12 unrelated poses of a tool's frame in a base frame.
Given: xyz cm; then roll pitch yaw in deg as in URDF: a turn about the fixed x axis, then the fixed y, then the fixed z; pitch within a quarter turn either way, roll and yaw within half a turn.
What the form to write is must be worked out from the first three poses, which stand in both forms.
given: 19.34 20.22 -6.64 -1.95 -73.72 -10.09
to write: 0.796 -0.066 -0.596 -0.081 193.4 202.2 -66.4
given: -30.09 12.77 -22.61 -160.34 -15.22 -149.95
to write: 0.082 0.275 -0.937 0.197 -300.9 127.7 -226.1
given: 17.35 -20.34 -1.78 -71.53 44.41 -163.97
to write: 0.323 0.228 0.579 -0.713 173.5 -203.4 -17.8
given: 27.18 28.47 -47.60 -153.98 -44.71 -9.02
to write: 0.178 -0.905 -0.015 -0.386 271.8 284.7 -476.0
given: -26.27 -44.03 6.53 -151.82 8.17 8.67
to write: 0.237 -0.966 -0.056 0.087 -262.7 -440.3 65.3
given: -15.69 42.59 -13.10 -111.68 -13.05 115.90
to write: 0.376 -0.382 -0.731 0.423 -156.9 425.9 -131.0
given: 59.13 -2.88 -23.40 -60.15 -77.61 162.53
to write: 0.413 0.477 -0.468 0.619 591.3 -28.8 -234.0
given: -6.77 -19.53 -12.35 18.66 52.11 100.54
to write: 0.621 -0.240 0.389 0.636 -67.7 -195.3 -123.5
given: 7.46 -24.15 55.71 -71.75 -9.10 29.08
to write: 0.794 -0.549 -0.209 0.158 74.6 -241.5 557.1
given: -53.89 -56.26 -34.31 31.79 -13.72 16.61
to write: 0.940 0.286 -0.074 0.170 -538.9 -562.6 -343.1
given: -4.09 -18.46 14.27 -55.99 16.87 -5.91
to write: 0.876 -0.457 0.153 0.024 -40.9 -184.6 142.7
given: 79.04 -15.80 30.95 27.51 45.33 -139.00
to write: 0.228 0.427 -0.074 -0.872 790.4 -158.0 309.5
